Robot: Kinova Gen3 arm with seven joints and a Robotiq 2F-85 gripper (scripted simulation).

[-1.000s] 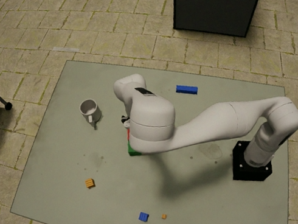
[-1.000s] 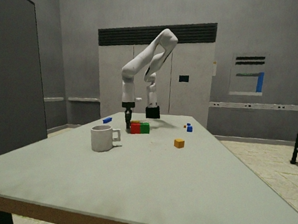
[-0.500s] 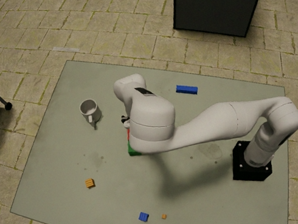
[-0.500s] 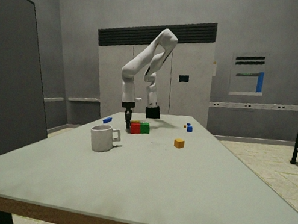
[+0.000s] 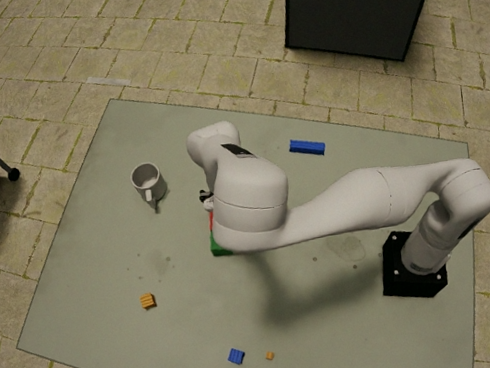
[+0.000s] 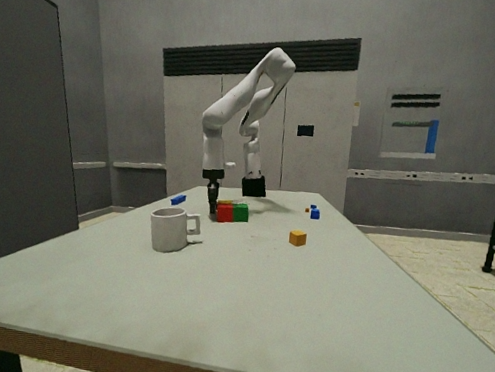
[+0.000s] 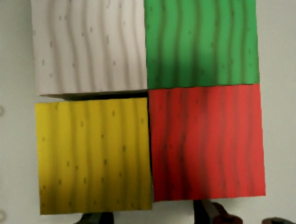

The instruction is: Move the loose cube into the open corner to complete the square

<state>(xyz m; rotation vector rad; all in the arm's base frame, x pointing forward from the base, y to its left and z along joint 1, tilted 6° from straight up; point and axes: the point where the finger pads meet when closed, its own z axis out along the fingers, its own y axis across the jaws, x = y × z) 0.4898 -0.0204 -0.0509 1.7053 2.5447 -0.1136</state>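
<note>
My hand is 40 mm past the yellow cube, 30 mm to the right of it and 10 mm above it. The rest, counted from my hand: green cube: 10 mm behind, 100 mm to the left, 10 mm below; then white cube: 60 mm behind, 80 mm to the left, 10 mm below; then red cube: 10 mm ahead, 50 mm to the left, 10 mm below.
</note>
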